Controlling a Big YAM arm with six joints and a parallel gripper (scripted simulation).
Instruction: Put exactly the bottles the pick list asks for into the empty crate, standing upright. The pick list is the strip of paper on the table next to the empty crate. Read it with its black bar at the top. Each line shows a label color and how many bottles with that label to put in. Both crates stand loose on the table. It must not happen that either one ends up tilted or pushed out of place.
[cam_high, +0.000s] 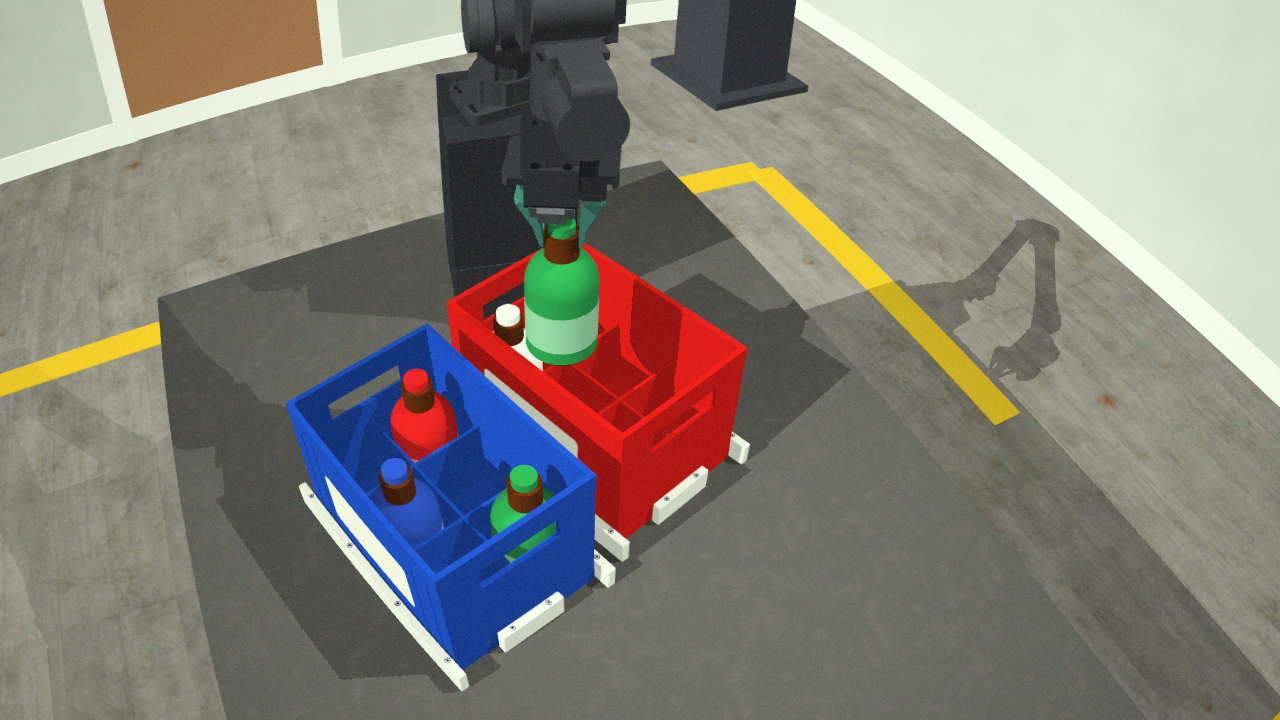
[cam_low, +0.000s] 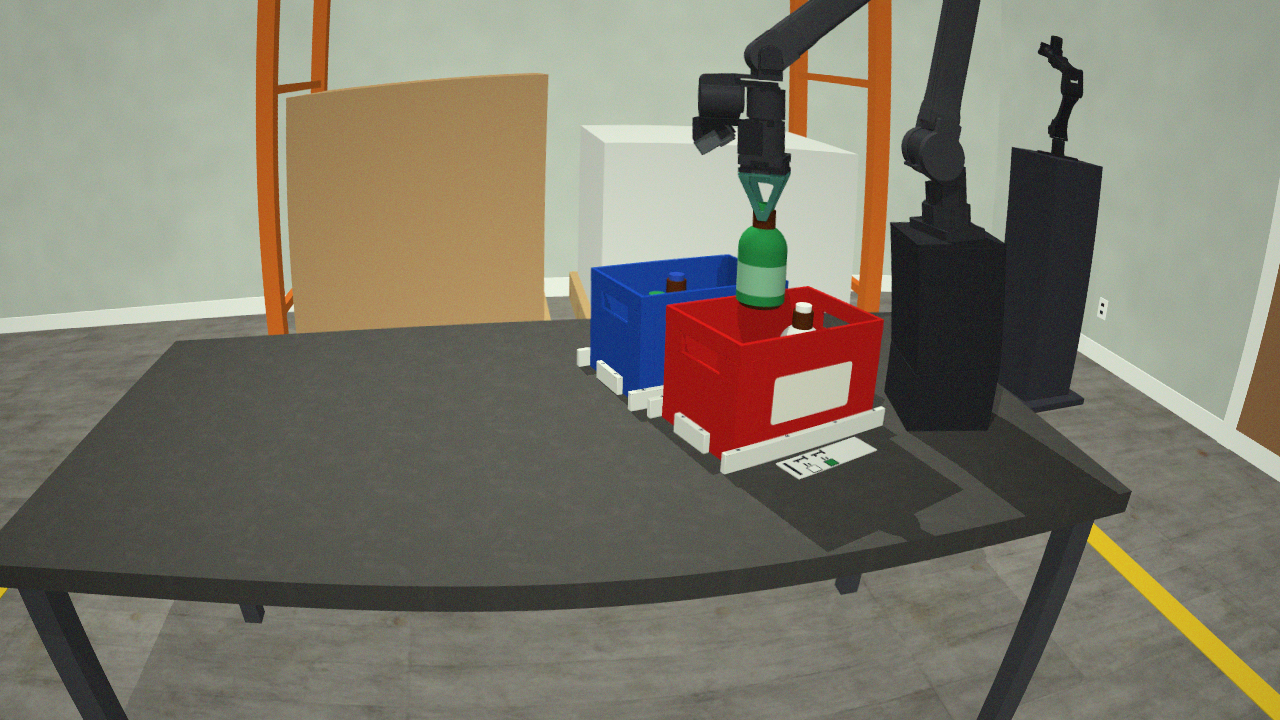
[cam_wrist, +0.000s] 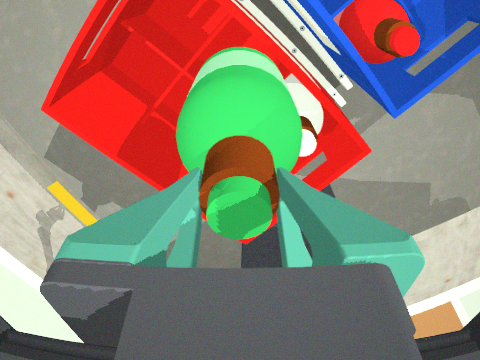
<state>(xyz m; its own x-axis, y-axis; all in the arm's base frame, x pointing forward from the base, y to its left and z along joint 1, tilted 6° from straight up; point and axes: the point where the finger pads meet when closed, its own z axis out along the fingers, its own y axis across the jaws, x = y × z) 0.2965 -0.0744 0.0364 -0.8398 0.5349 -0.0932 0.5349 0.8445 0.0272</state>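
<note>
The green bottle is 6 cm below my hand. Also, from my hand: red bottle (4 cm behind, 15 cm to the right, 23 cm below); then white-label bottle (9 cm behind, 2 cm to the right, 23 cm below); then red crate (1 cm behind, 4 cm to the left, 23 cm below).
</note>
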